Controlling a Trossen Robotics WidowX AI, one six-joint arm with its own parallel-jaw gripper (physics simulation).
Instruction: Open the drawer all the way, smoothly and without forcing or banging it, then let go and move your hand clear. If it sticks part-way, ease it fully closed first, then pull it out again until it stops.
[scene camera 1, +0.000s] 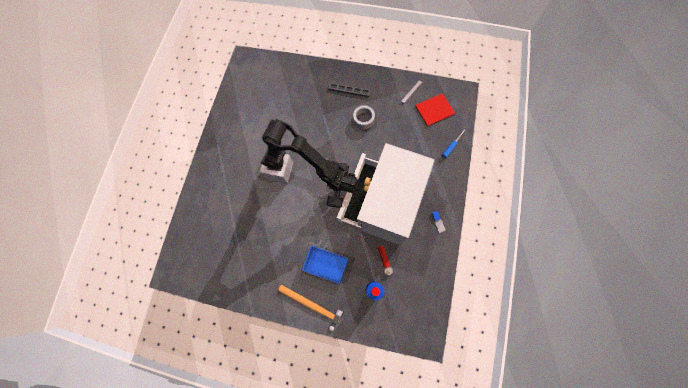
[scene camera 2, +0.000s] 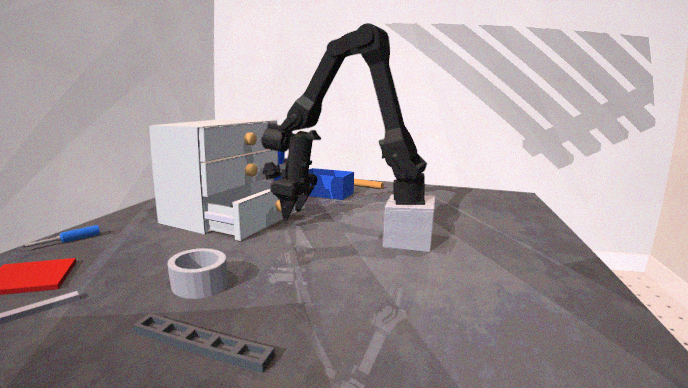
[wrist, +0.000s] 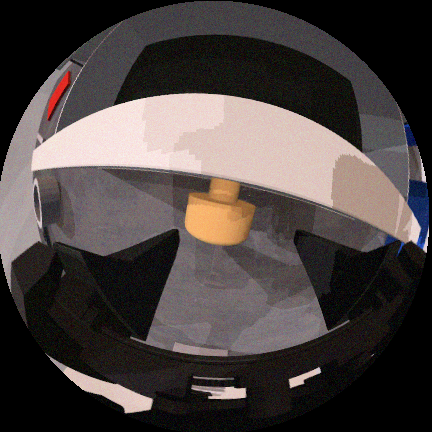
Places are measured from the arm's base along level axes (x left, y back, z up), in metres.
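Where they show: gripper, fingertip midpoint: (scene camera 2: 291, 215); arm's base, link origin: (scene camera 1: 275, 163) (scene camera 2: 410, 200) (wrist: 193, 390).
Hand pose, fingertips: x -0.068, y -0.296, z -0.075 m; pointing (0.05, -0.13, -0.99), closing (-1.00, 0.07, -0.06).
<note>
Each offset is from my fingertips to the top centre of the thing. "*": to the spot under its first point.
The white cabinet {dx -0.036, dy -0.207, dz +0.236 m} (scene camera 1: 397, 190) (scene camera 2: 177, 180) has three drawers. Its bottom drawer {* dx +0.082, dy -0.067, dz +0.069 m} (scene camera 1: 358, 168) (scene camera 2: 255, 216) (wrist: 200, 130) stands part-way out, and the two above are shut. The drawer's round wooden knob {dx +0.011, dy -0.023, dz +0.044 m} (scene camera 2: 278, 205) (wrist: 220, 220) sticks out from the front; in the wrist view it shows below the white top edge. My gripper (scene camera 2: 293, 212) (wrist: 239, 235) is open and empty, pointing down in front of the drawer. Its fingertips are at about knob height, one on each side of the knob's line in the wrist view. In scene camera 1 the arm hides the fingers and this knob.
A grey ring {dx +0.363, dy -0.063, dz +0.026 m} (scene camera 1: 355, 116) (scene camera 2: 200, 282) stands to one side of the cabinet. On the other side are a blue tray {dx -0.332, dy +0.025, dz +0.052 m} (scene camera 1: 306, 257) (scene camera 2: 342, 185), a red-handled tool {dx -0.287, dy -0.218, dz +0.010 m} (scene camera 1: 384, 256), a blue bottle {dx -0.410, dy -0.182, dz +0.160 m} (scene camera 1: 369, 291) and a hammer {dx -0.506, dy +0.080, dz +0.003 m} (scene camera 1: 306, 301). A dark slotted strip {dx +0.519, dy +0.024, dz -0.009 m} (scene camera 1: 348, 90) lies beyond the ring.
</note>
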